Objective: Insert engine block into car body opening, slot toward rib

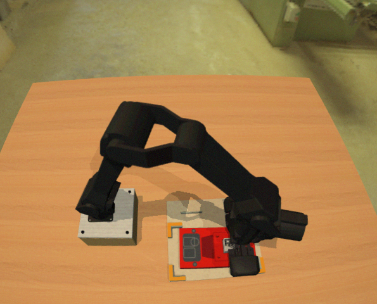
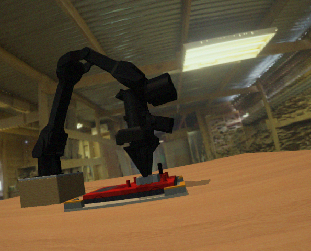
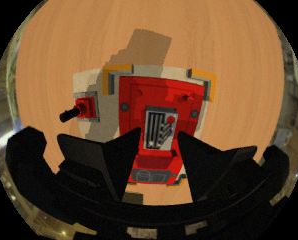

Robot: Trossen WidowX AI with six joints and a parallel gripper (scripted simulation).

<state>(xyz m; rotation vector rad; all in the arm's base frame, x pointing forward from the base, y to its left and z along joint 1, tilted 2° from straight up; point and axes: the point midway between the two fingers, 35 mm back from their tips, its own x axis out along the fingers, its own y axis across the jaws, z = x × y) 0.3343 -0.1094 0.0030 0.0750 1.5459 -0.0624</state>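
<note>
Right now my gripper tip is 20 mm above the engine block.
</note>
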